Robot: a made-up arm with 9 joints. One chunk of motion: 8 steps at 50 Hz.
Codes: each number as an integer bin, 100 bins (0 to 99) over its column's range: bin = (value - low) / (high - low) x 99, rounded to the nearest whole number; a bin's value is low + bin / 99 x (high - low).
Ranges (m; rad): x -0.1..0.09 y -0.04..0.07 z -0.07..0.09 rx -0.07..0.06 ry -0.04..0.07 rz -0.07..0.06
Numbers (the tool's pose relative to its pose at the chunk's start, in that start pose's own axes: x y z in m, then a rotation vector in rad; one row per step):
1: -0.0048 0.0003 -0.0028 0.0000 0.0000 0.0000
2: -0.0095 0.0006 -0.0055 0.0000 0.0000 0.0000
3: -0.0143 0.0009 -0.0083 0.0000 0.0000 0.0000
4: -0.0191 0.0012 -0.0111 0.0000 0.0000 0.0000
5: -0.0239 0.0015 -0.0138 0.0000 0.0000 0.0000
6: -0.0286 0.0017 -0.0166 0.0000 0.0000 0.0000
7: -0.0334 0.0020 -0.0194 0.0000 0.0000 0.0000
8: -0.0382 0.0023 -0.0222 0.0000 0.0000 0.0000
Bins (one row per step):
1: 50 36 42 53 36 53
2: 47 37 40 53 36 53
3: 45 37 38 53 36 53
4: 42 37 36 53 36 53
5: 40 37 35 53 36 53
6: 37 38 33 53 36 53
7: 35 38 31 53 36 53
8: 32 38 30 53 36 53

